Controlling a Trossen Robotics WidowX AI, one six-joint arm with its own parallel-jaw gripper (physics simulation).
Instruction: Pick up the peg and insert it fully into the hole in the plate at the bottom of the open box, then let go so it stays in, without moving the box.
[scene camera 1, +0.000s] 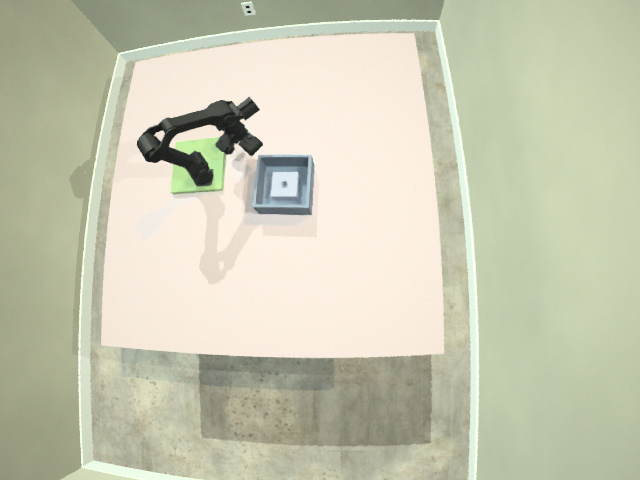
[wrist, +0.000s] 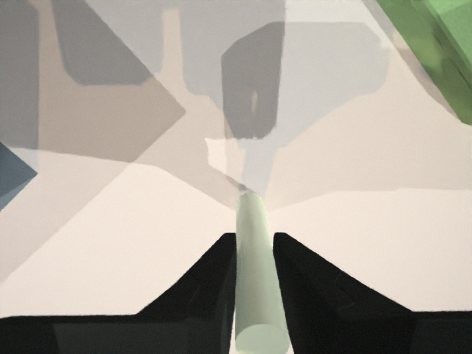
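Where they show: gripper, fingertip midpoint: (scene camera 1: 246, 143) (wrist: 254, 244); arm's base at its link origin: (scene camera 1: 204, 177).
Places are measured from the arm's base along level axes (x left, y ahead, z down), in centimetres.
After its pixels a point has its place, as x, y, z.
Note:
The pale green round peg (wrist: 252, 270) @[12.3, 16.1, -3.5] stands upright between the fingers in the wrist view, its far end at the table surface. My gripper (scene camera 1: 238, 145) @[12.6, 16.1, -1.7] (wrist: 254, 244) @[12.6, 16.1, -1.7] is shut on the peg, with a dark finger against each side. The peg cannot be made out in the scene view. The open blue-grey box (scene camera 1: 284, 210) @[-14.2, 32.2, -3.4] (wrist: 15, 175) @[4.7, 22.4, 1.3] stands to the right of the gripper in the scene view. The white plate (scene camera 1: 277, 192) @[-7.7, 29.4, -3.3] lies at the box's bottom, with a small dark hole (scene camera 1: 284, 183) @[-3.8, 31.3, -1.5] at its middle.
The arm's base stands on a green square board (scene camera 1: 180, 181) @[-1.0, -10.3, 0.0] (wrist: 425, 45) @[12.0, 6.7, 1.2], left of the box in the scene view. The box's raised walls surround the plate. Shadows of the arm fall across the pale pink table top (scene camera 1: 336, 289) @[-40.1, 49.9, 2.5].

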